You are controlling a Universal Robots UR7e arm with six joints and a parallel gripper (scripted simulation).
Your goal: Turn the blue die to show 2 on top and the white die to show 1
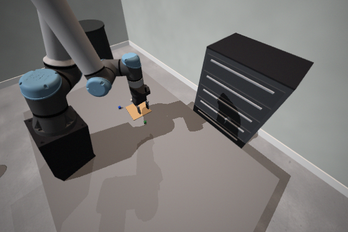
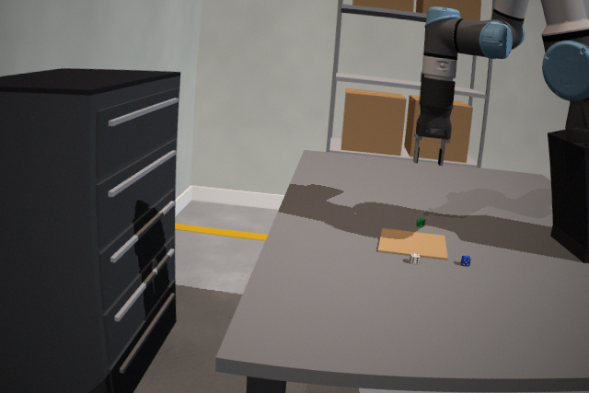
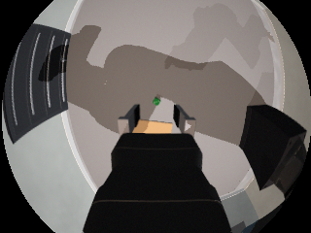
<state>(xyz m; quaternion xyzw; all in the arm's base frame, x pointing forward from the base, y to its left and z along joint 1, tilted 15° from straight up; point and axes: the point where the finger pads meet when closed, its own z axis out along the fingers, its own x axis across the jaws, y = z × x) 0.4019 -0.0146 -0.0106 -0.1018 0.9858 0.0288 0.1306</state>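
My hand is 1 cm to the right of the green die and 15 cm above it. From my hand the other things lie so: orange mat 14 cm to the left, 16 cm below; white die 1 cm behind, 24 cm to the left, 15 cm below; blue die 11 cm behind, 22 cm to the left, 15 cm below.
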